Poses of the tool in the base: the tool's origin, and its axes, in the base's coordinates. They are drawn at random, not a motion.
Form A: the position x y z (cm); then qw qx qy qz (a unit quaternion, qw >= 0).
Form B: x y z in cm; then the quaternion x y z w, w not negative. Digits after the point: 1 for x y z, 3 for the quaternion.
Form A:
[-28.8, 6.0, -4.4, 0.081, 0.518, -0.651, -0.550]
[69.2, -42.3, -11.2, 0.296, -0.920, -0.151, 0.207]
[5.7, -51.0, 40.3, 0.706, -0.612, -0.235, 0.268]
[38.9, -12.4, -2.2, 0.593, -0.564, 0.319, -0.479]
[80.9, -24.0, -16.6, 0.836, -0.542, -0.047, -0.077]
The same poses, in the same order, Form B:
[-28.8, 6.0, -4.4, 0.518, -0.651, -0.550, 0.081]
[69.2, -42.3, -11.2, -0.920, -0.151, 0.207, 0.296]
[5.7, -51.0, 40.3, -0.612, -0.235, 0.268, 0.706]
[38.9, -12.4, -2.2, -0.564, 0.319, -0.479, 0.593]
[80.9, -24.0, -16.6, -0.542, -0.047, -0.077, 0.836]

